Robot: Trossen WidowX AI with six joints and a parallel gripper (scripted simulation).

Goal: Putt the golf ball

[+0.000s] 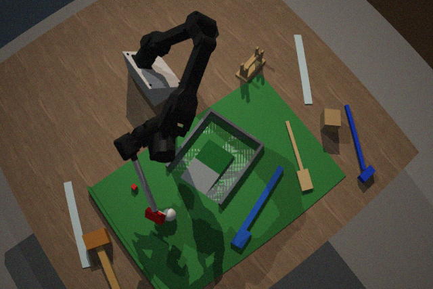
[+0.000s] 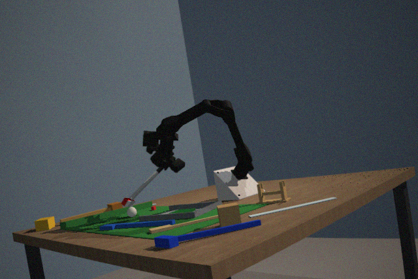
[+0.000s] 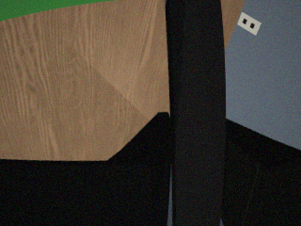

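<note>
My gripper tip is now 17 cm above the small red cube, 7 cm short of it and 3 cm to the left of it. The rest, counted from my gripper tip: tan cube (66 cm to the left, 20 cm ahead, 15 cm below); then white golf ball (21 cm ahead, 15 cm below, 3 cm to the left).
</note>
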